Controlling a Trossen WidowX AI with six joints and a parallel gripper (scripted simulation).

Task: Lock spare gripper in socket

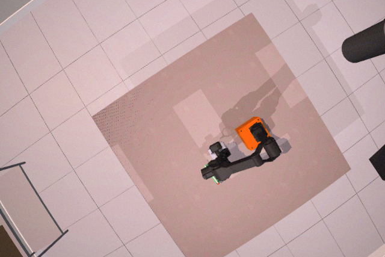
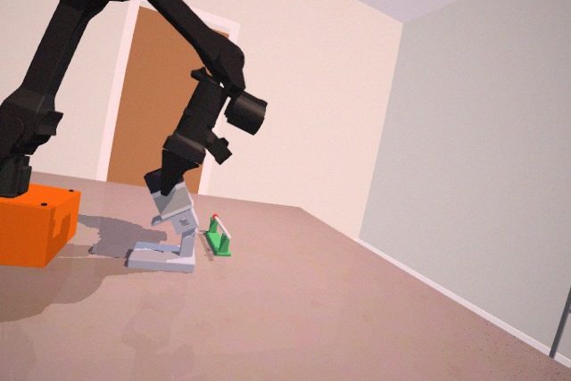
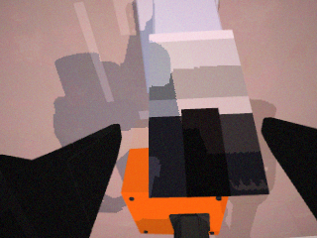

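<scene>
Now: gripper tip 10 mm short of the spare gripper and 10 mm above it. The rest, counted from my gripper tip: green cradle 140 mm ahead, 110 mm below, 100 mm to the left; then grey mount 80 mm below, 30 mm ahead.
</scene>
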